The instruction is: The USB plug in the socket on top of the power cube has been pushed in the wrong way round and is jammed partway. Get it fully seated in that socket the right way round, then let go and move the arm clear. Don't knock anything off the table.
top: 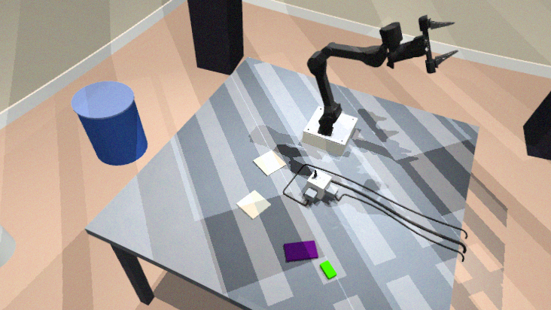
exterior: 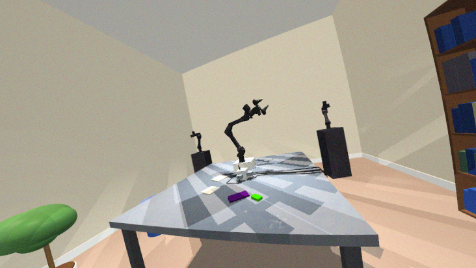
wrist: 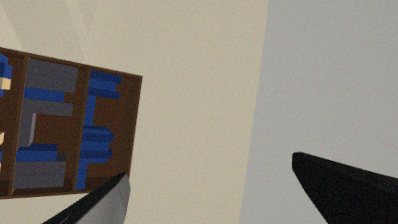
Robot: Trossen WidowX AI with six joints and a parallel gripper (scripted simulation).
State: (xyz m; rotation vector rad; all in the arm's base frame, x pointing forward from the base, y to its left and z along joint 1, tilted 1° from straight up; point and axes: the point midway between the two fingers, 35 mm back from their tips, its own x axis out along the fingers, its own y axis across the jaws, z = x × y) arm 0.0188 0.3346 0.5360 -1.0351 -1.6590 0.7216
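Now: the USB plug 540 mm below my gripper tip, 340 mm to the right of it and 280 mm ahead of it. Round my gripper tip: purple block (630 mm below, 590 mm ahead, 310 mm to the right); green block (630 mm ahead, 620 mm below, 200 mm to the right).
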